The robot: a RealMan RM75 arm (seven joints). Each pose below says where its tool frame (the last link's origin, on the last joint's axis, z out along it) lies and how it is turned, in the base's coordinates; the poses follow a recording.
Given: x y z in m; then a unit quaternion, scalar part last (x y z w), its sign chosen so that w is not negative.
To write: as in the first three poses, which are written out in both.
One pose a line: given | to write
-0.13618 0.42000 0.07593 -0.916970 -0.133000 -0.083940 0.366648 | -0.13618 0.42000 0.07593 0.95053 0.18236 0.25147 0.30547 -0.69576 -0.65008
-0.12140 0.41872 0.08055 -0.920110 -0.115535 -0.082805 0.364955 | -0.12140 0.41872 0.08055 0.95959 0.15217 0.23671 0.27305 -0.70692 -0.65246
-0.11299 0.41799 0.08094 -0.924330 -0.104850 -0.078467 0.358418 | -0.11299 0.41799 0.08094 0.96570 0.13758 0.22022 0.25008 -0.72109 -0.64614
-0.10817 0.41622 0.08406 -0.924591 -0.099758 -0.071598 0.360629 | -0.10817 0.41622 0.08406 0.96984 0.13283 0.20435 0.23611 -0.71999 -0.65258
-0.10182 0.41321 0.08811 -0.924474 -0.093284 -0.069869 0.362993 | -0.10182 0.41321 0.08811 0.97283 0.12175 0.19691 0.22320 -0.71907 -0.65812
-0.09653 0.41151 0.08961 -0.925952 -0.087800 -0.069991 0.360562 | -0.09653 0.41151 0.08961 0.97478 0.11213 0.19293 0.21307 -0.72457 -0.65544
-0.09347 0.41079 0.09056 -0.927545 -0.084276 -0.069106 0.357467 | -0.09347 0.41079 0.09056 0.97624 0.10693 0.18845 0.20575 -0.73023 -0.65149
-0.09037 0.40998 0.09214 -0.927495 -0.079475 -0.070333 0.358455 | -0.09037 0.40998 0.09214 0.97747 0.09700 0.18744 0.19785 -0.73039 -0.65375
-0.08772 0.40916 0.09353 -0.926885 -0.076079 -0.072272 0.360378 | -0.08772 0.40916 0.09353 0.97798 0.08894 0.18881 0.19312 -0.72868 -0.65706
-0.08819 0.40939 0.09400 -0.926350 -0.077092 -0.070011 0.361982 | -0.08819 0.40939 0.09400 0.97831 0.09214 0.18552 0.19351 -0.72605 -0.65985
